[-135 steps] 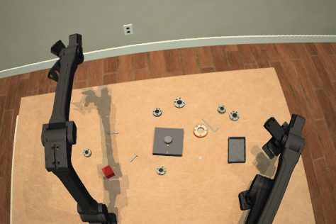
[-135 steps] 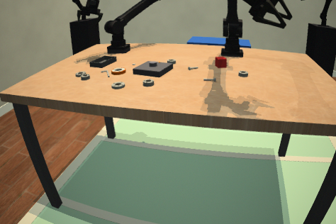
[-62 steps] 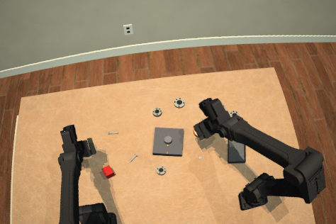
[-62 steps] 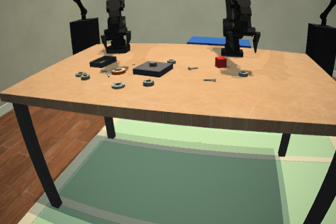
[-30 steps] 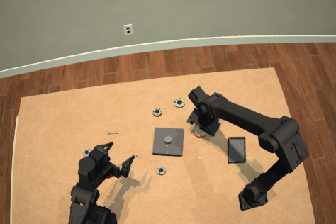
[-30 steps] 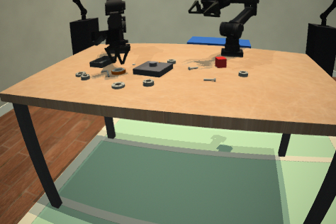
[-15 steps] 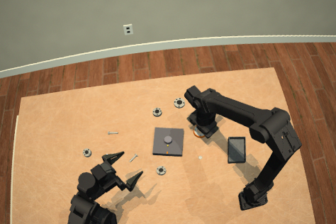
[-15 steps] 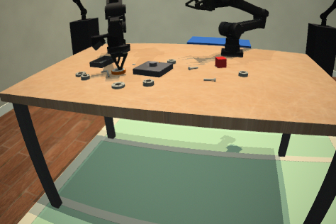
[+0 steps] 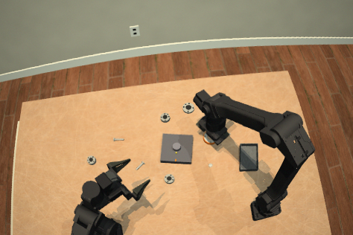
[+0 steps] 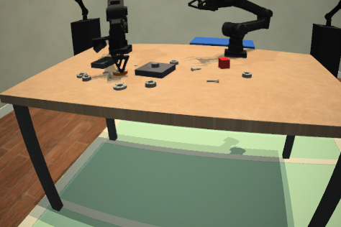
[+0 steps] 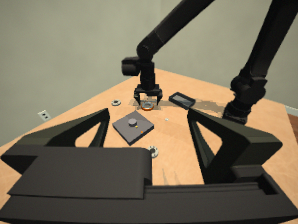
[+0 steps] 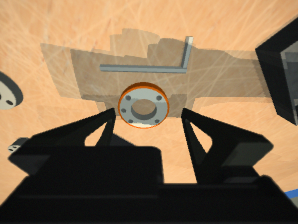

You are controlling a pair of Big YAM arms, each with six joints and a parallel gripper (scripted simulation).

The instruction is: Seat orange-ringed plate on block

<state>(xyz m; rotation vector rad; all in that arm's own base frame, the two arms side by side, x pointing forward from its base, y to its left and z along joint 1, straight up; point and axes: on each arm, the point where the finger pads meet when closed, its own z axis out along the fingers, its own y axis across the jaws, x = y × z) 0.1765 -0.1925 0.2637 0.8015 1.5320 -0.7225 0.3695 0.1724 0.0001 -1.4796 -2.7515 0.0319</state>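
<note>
Right now my right hand is 2 cm short of the l-shaped key, 6 cm to the left of it and 2 cm above it. From my right hand the other things lie so: red cube (14 cm behind, 43 cm to the left); then dark grey block (5 cm behind, 16 cm to the left); then dark tray (12 cm behind, 14 cm to the right, 2 cm below).
</note>
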